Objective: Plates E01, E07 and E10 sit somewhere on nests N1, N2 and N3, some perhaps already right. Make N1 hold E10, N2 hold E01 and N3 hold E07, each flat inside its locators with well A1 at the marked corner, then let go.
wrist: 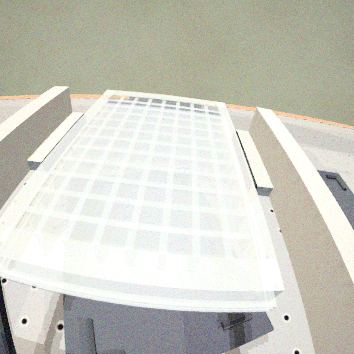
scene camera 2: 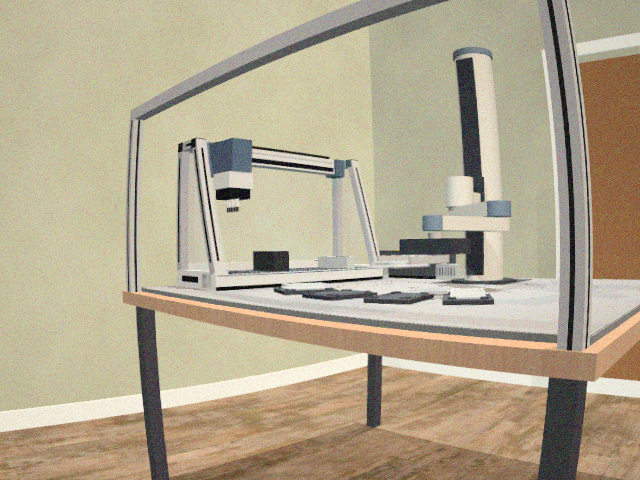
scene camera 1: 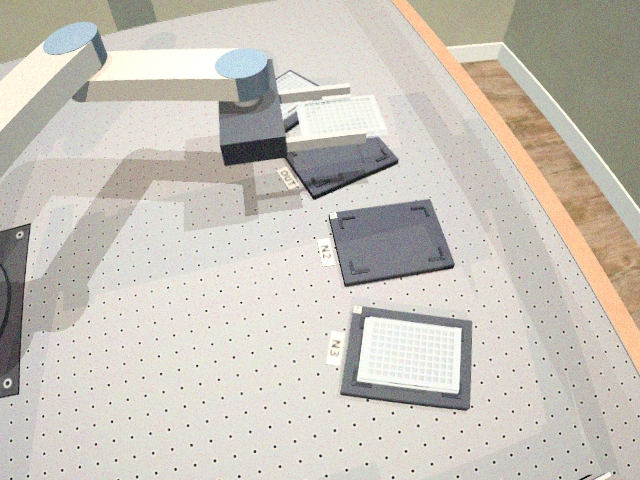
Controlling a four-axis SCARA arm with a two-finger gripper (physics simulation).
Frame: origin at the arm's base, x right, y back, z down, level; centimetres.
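Seen in the pictures: gripper, between the fingertips: (wrist: 159, 110) (scene camera 2: 393, 260) (scene camera 1: 357, 111).
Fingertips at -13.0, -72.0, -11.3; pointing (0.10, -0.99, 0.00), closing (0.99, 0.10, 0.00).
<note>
Pixels of each thing's top centre, then the offset from my fingertips to it, as dx, dy, dz. "spot": a spot on its surface instead.
- clear-white well plate, centre of its top: (wrist: 153, 140) (scene camera 1: 341, 115) (scene camera 2: 400, 261) -0.3, +2.5, +0.4
- dark OUT nest, centre of its top: (wrist: 148, 239) (scene camera 1: 339, 150) (scene camera 2: 400, 293) -0.3, +2.5, +8.4
- Nest N3, centre of its top: (scene camera 1: 411, 354) (scene camera 2: 305, 287) +35.6, +3.9, +8.4
- pipetting head, a spot on its surface: (scene camera 2: 232, 155) spot: +59.7, -5.5, -32.9
- black block, a spot on its surface: (scene camera 2: 270, 260) spot: +66.3, +15.5, +1.3
- pale box, a spot on its surface: (scene camera 2: 334, 261) spot: +68.1, +49.3, +2.5
My gripper (scene camera 1: 343, 114) (scene camera 2: 408, 260) (wrist: 159, 110) is shut on a clear-white well plate (scene camera 1: 341, 116) (wrist: 160, 200) and holds it level above the dark OUT nest (scene camera 1: 341, 165) (scene camera 2: 338, 293) (wrist: 155, 325). Nest N2 (scene camera 1: 387, 240) (scene camera 2: 398, 297) bears no plate; its corner tag shows. Nest N3 (scene camera 1: 466, 361) bears a plate (scene camera 1: 410, 353) (scene camera 2: 467, 292) lying inside its locators. A farther nest, its label hidden by the gripper, bears another plate (scene camera 1: 294, 81) (scene camera 2: 305, 286), partly covered in scene camera 1. I cannot read plate names or see the plates' A1 marks.
A gantry (scene camera 2: 292, 157) with a pipetting head (scene camera 2: 232, 155) stands over a deck holding a black block (scene camera 2: 270, 260) and a pale box (scene camera 2: 334, 261). The arm's column (scene camera 2: 488, 129) stands at the right. A frame post (scene camera 2: 568, 180) rises at the table corner. The table has an orange edge (scene camera 1: 454, 77).
</note>
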